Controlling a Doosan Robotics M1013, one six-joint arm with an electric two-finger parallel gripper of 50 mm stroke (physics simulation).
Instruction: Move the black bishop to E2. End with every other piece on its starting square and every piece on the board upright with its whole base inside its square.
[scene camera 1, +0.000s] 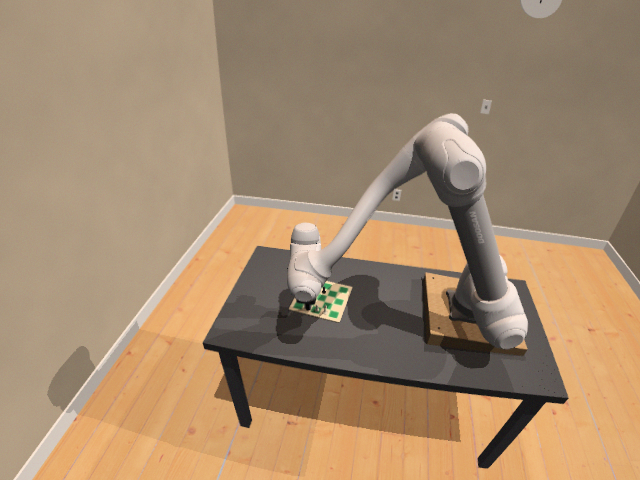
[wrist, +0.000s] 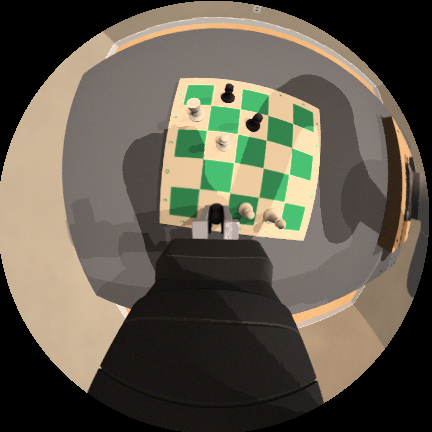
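The gripper points down over the E row, the bottom row in the wrist view. It is shut on the black bishop, whose dark head shows between the fingertips over the second square from the left. The bishop's base is hidden, so contact with the board cannot be told. A pale piece stands on the green square just right of the gripper. Another pale piece is one square further right. Both appear upright.
Two black pieces stand toward the far side. A tall white piece is at the left, a small white piece nearer the middle. The wooden base block is on the right of the dark table.
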